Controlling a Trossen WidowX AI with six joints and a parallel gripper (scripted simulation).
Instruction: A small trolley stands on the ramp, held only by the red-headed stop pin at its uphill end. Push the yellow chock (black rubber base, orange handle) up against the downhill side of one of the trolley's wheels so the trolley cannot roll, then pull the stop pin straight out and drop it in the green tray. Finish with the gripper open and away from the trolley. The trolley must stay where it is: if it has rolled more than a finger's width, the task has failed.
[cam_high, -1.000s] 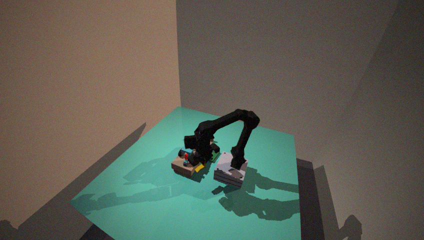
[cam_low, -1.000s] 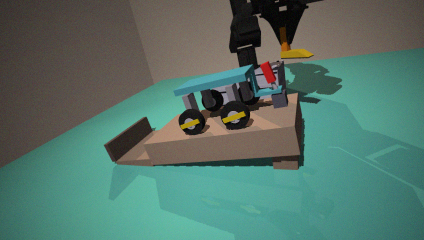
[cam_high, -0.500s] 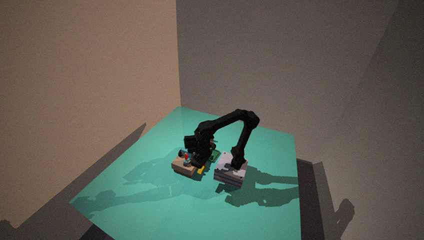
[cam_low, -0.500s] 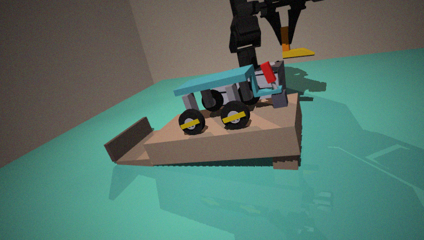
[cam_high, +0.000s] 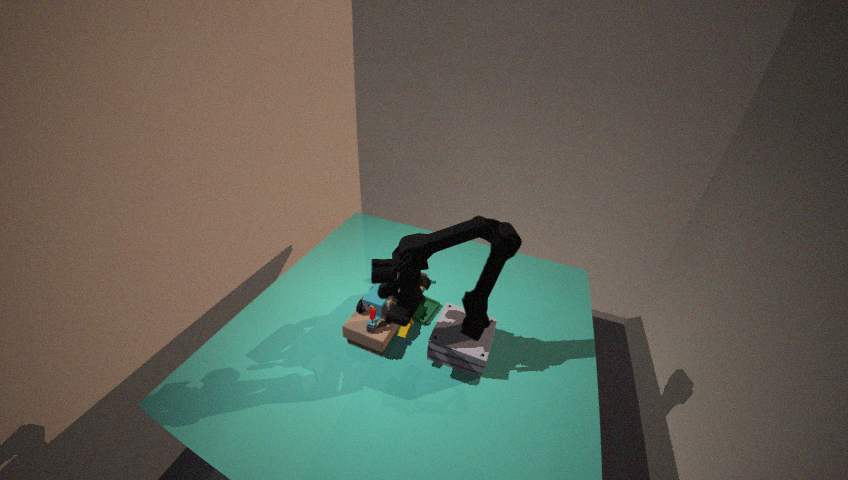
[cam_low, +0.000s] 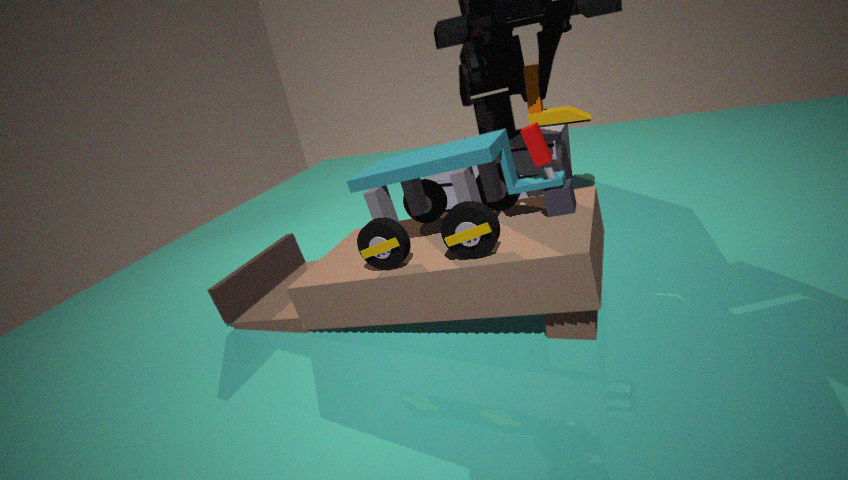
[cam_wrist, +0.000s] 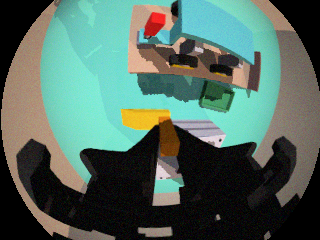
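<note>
Now: the red-headed stop pin 110 mm ahead of my gripper tip, 40 mm to the left of it and 40 mm below it. From my gripper tip the other things lie so: brown ramp: 150 mm ahead, 120 mm below, 60 mm to the right; yellow chock: 20 mm to the left, 10 mm below; blue trolley: 150 mm ahead, 60 mm to the right, 60 mm below.
</note>
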